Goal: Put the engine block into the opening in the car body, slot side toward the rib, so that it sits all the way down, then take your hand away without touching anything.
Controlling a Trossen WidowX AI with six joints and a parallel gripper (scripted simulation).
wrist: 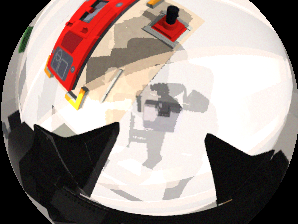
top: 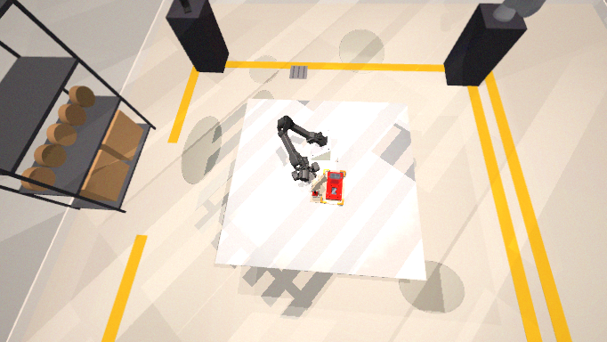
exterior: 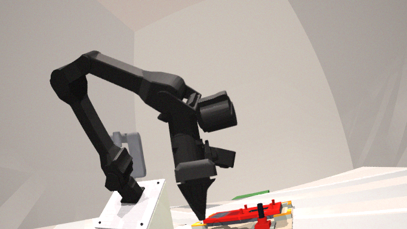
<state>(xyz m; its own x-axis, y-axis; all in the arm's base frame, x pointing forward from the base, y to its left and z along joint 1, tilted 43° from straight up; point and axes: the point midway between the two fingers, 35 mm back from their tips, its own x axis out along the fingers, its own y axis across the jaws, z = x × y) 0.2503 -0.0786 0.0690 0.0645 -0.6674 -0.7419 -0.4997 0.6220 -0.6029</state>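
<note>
My gripper tip is 50 mm above the grey engine block.
</note>
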